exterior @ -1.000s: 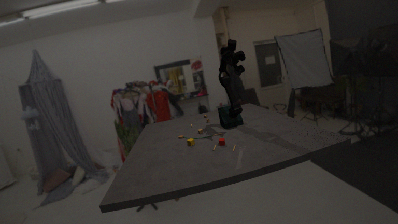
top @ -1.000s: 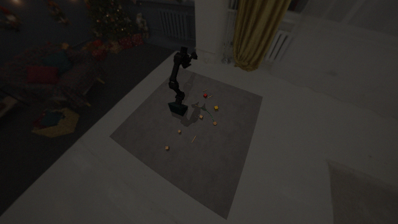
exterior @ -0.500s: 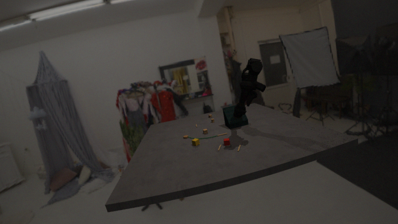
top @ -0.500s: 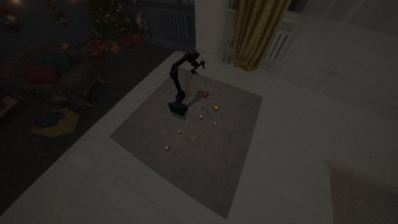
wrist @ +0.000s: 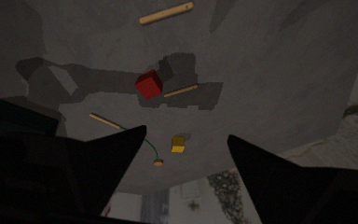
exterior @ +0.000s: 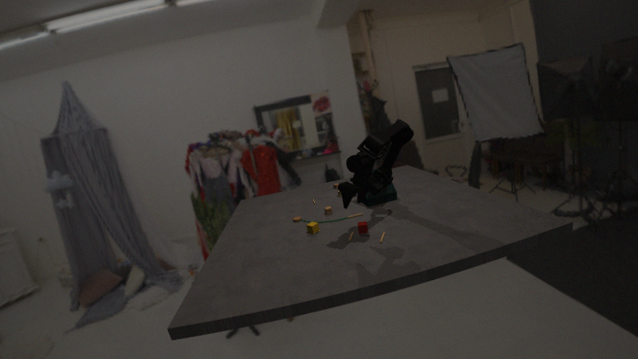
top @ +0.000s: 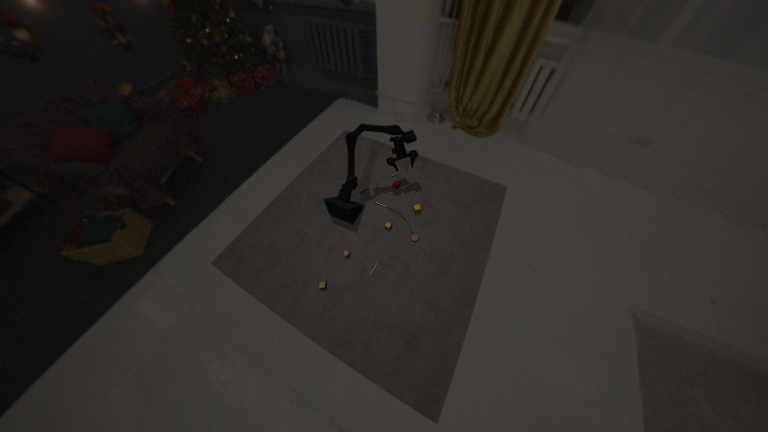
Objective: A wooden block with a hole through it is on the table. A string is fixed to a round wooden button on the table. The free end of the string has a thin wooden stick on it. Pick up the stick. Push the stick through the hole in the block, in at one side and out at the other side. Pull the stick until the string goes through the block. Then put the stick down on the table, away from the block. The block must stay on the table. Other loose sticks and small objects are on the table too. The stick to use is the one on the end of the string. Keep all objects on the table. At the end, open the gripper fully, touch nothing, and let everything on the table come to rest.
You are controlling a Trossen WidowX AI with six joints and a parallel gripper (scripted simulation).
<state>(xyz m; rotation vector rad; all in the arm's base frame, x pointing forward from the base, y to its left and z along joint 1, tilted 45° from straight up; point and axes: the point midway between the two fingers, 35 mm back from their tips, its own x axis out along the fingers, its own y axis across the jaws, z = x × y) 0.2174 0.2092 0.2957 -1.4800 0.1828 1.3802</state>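
Right now the wooden block is 330 mm to the right of my gripper tip, 120 mm below it and 70 mm ahead of it. From my gripper tip the other things lie so: red cube 120 mm below, 40 mm to the right, 40 mm behind; yellow cube 160 mm ahead, 150 mm to the right, 120 mm below; thin wooden stick 220 mm to the right, 130 mm below, 30 mm behind.
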